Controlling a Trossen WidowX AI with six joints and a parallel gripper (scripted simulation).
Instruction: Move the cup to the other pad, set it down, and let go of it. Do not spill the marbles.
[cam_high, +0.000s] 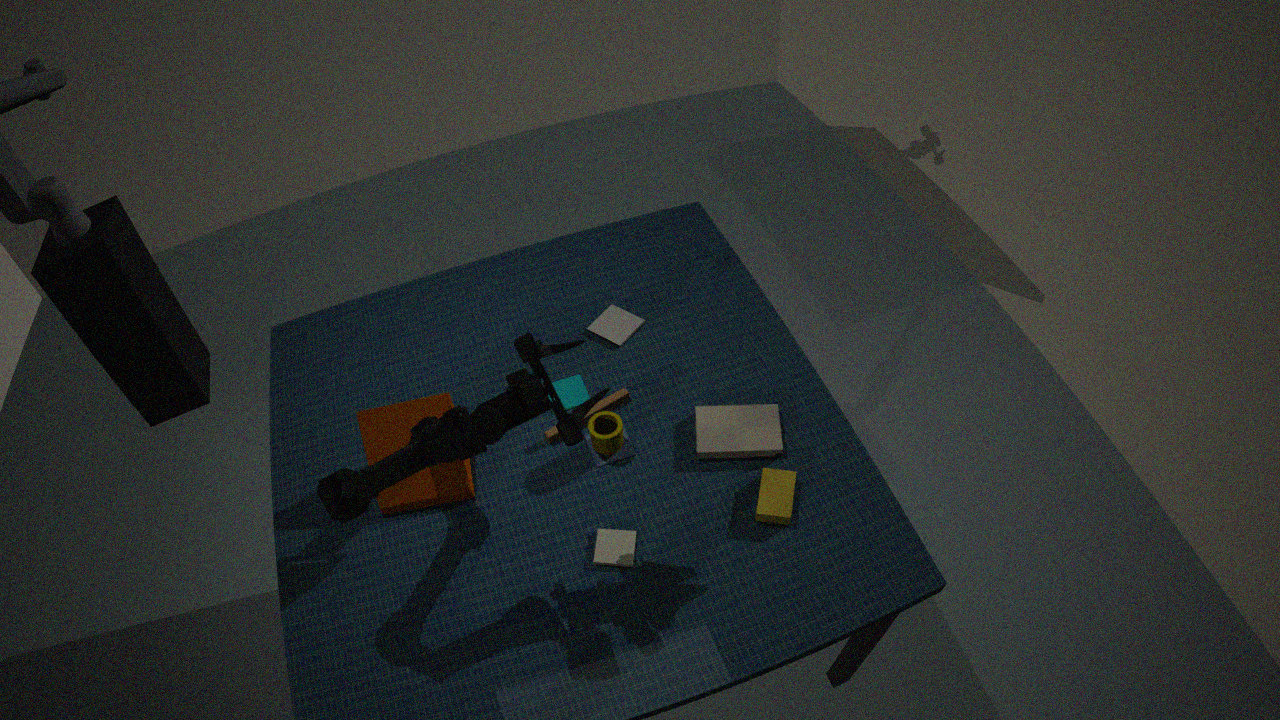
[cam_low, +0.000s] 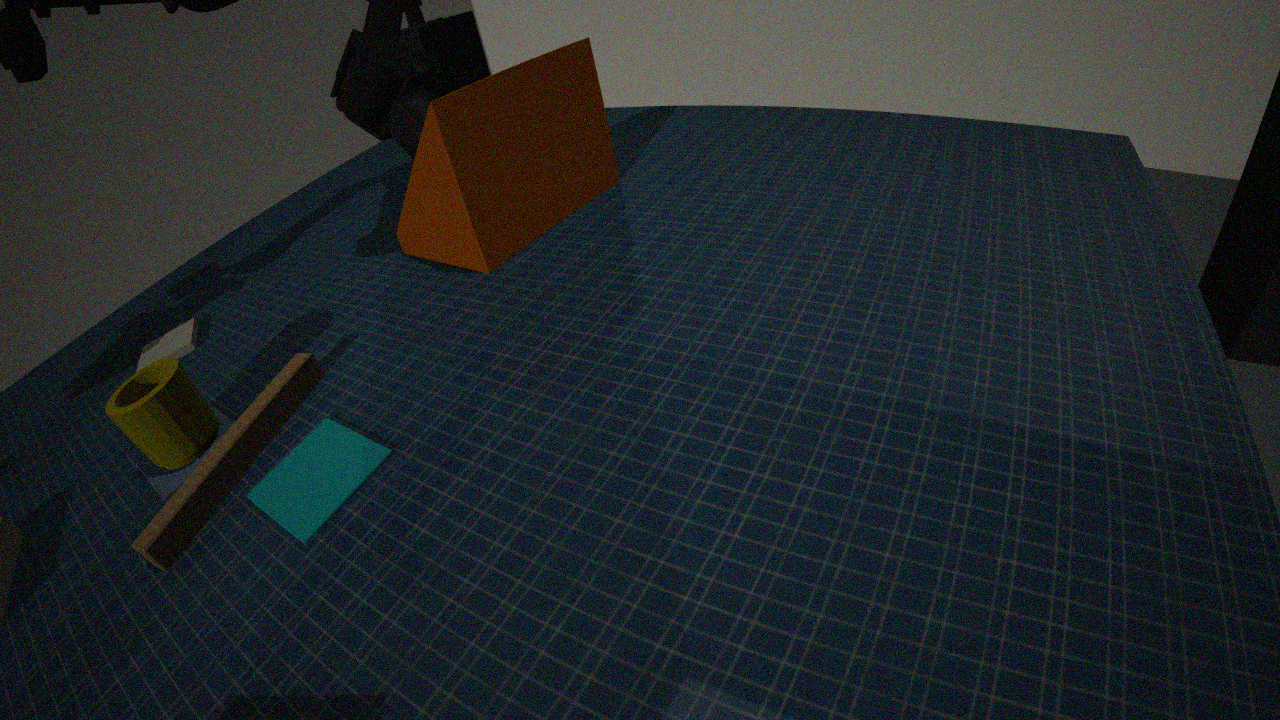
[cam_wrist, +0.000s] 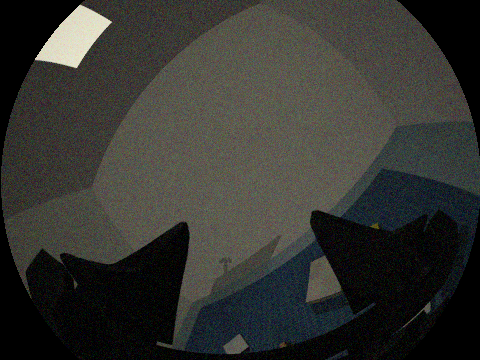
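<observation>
My gripper tip is now 3 cm short of the yellow cup, 13 cm to the right of it and 38 cm above it. Also, from my gripper tip: wooden bar: 2 cm ahead, 22 cm to the left, 41 cm below; then cyan pad: 1 cm ahead, 30 cm to the left, 42 cm below.
</observation>
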